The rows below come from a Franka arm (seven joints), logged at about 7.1 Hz.
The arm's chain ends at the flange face. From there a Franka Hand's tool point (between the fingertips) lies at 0.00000 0.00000 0.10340 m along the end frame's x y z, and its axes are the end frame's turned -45 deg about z.
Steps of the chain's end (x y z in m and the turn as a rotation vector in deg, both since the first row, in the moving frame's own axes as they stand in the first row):
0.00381, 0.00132, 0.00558, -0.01, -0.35, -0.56
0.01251, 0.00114, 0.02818, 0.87, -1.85, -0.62
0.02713, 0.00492, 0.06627, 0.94, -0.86, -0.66
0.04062, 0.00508, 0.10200, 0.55, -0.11, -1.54
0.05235, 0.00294, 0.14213, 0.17, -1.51, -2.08
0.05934, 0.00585, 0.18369, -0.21, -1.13, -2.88
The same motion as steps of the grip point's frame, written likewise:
0.00130, 0.00320, 0.00558, 0.24, -0.25, -0.56
0.00677, 0.00619, 0.02811, 1.92, -0.69, -0.62
0.01579, 0.02037, 0.06624, 1.27, 0.06, -0.66
0.02568, 0.03147, 0.10200, 0.47, 0.31, -1.54
0.03319, 0.03698, 0.14209, 1.19, -0.95, -2.08
0.03608, 0.04497, 0.18367, 0.65, -0.95, -2.88

